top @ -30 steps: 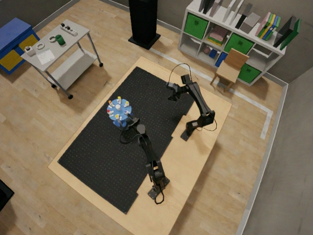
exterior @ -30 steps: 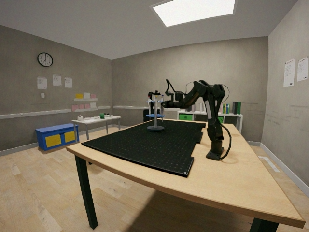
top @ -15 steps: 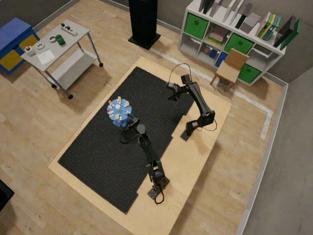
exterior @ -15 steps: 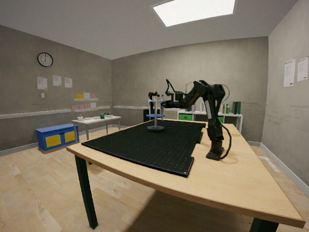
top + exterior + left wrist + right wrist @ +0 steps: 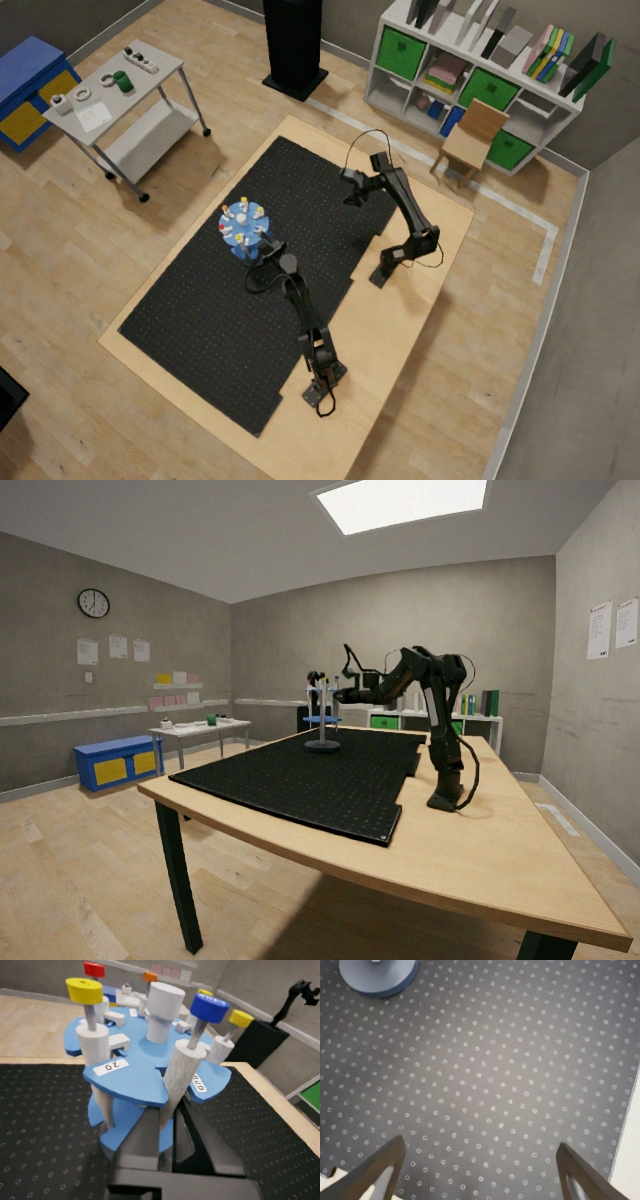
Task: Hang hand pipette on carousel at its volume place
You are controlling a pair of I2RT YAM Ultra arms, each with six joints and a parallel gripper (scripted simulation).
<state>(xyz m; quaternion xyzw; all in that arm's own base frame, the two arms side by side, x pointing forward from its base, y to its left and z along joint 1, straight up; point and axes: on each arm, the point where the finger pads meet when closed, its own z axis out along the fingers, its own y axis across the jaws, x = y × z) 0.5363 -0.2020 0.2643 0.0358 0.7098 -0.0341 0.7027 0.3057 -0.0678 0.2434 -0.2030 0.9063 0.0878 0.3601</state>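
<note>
Right now the white hand pipette is 10 mm ahead of my left hand, 10 mm to the right of it and 30 mm below it.
</note>
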